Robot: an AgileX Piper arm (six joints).
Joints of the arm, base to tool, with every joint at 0 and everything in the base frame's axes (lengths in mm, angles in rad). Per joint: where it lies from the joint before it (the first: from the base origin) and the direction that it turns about. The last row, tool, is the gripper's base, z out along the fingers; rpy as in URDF.
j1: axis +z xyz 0 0 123
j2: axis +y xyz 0 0 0
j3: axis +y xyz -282.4 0 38.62
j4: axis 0.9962 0 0.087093 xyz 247.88 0 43.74
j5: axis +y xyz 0 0 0
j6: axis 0.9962 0 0.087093 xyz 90.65 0 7.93
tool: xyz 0 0 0 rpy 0 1.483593 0
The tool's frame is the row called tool.
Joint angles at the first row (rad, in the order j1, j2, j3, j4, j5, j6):
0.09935 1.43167 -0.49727 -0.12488 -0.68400 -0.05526
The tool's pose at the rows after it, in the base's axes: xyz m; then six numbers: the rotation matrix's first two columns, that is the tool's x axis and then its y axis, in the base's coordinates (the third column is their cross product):
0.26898 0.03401 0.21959 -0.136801 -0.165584 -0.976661 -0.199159 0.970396 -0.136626
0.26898 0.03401 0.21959 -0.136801 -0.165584 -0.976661 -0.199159 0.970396 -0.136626
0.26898 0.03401 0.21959 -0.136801 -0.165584 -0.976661 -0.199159 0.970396 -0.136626
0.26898 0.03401 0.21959 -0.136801 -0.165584 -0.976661 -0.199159 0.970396 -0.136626
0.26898 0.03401 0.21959 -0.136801 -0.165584 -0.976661 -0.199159 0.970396 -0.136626
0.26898 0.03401 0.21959 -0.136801 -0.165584 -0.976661 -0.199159 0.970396 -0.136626
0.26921 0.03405 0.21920 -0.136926 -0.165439 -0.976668 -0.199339 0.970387 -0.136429
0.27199 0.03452 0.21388 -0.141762 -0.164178 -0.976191 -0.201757 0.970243 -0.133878
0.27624 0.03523 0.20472 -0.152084 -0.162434 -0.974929 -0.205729 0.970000 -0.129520
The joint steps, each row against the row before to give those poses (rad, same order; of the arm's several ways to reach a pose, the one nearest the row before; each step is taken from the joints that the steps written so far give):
0.00000 -0.00001 0.00001 0.00001 0.00000 -0.00001
0.00000 0.00000 0.00000 0.00000 0.00000 0.00000
0.00000 0.00000 0.00000 0.00000 0.00000 0.00000
0.00000 0.00000 0.00000 0.00000 0.00000 0.00000
0.00000 0.00000 0.00000 0.00000 0.00000 0.00000
0.00000 0.00000 0.00000 0.00000 0.00000 0.00000
0.00000 0.00210 -0.00001 -0.00001 -0.00197 0.00000
0.00002 0.02665 -0.00002 0.00003 -0.02173 -0.00001
0.00000 0.04396 0.00004 0.00000 -0.03351 -0.00001

